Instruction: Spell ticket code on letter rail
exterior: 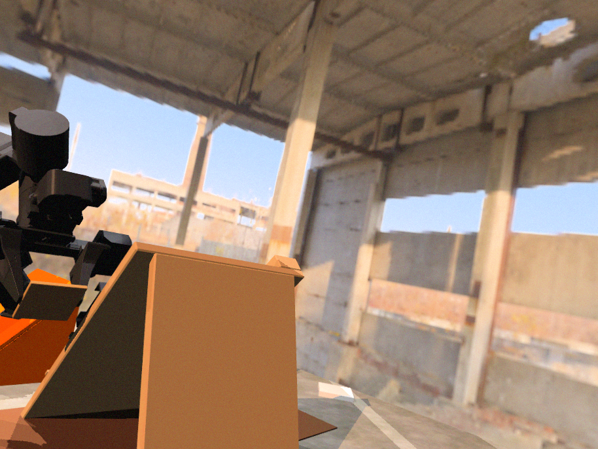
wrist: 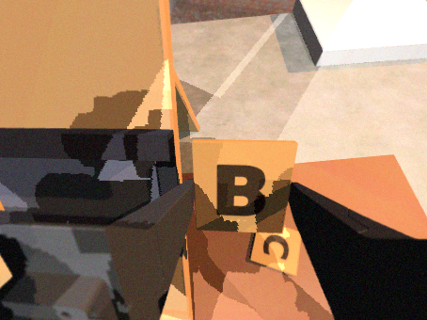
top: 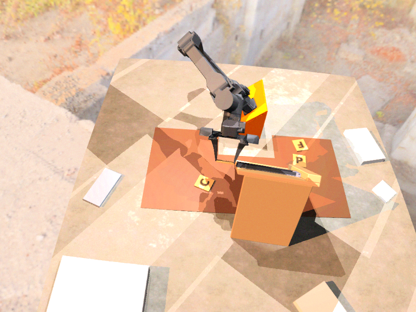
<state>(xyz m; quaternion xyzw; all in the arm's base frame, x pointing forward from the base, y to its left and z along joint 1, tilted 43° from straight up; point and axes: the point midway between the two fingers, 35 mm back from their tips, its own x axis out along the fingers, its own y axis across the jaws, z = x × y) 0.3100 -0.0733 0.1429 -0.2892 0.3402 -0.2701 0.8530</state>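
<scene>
The white ticket lies 13 cm to the left of my gripper tip, 7 cm below it and 2 cm behind it. The rest, counted from my gripper tip: orange mat (18 cm below, 13 cm to the left, 12 cm behind); then grey slab (43 cm to the right, 18 cm below, 5 cm behind).
</scene>
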